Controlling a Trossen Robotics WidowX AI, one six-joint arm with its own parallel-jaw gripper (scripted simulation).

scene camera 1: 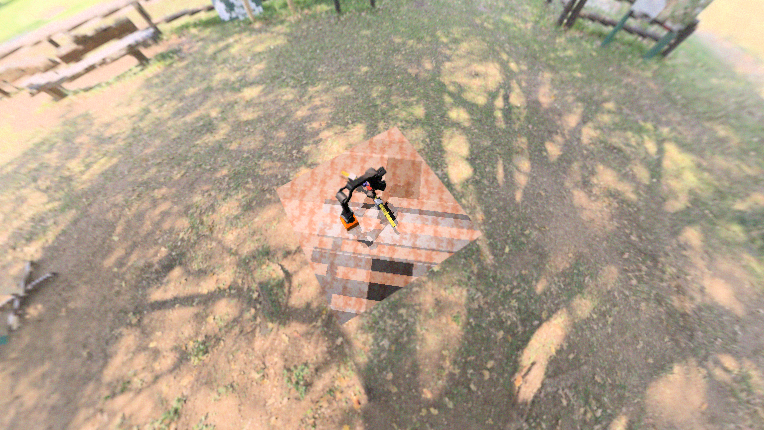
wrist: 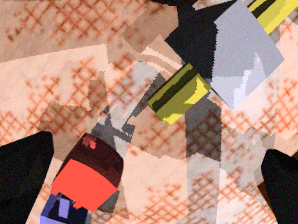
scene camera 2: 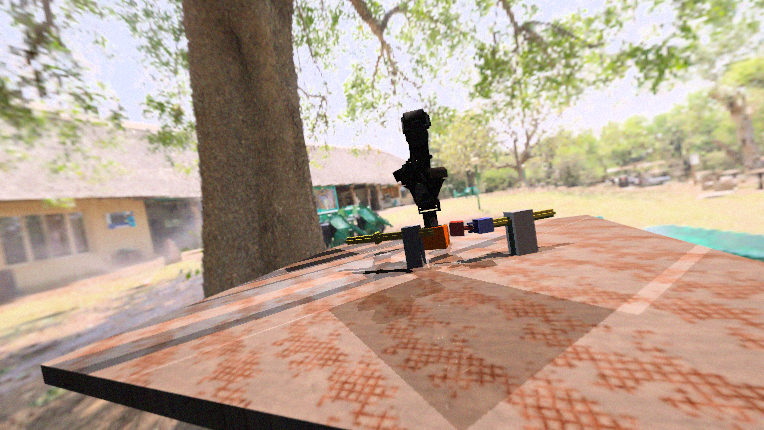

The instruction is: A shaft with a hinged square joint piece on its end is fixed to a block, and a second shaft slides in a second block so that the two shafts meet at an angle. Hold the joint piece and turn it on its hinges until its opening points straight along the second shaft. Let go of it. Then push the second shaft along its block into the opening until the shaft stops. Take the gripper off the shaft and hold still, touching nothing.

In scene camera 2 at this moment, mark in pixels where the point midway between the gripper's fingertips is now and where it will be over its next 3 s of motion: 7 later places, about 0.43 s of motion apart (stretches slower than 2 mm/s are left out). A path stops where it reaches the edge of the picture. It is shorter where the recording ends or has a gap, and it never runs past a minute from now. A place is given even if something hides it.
My gripper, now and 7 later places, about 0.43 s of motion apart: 425,205; 425,207; 426,211; 428,228; 438,234; 452,233; 453,239; 453,242
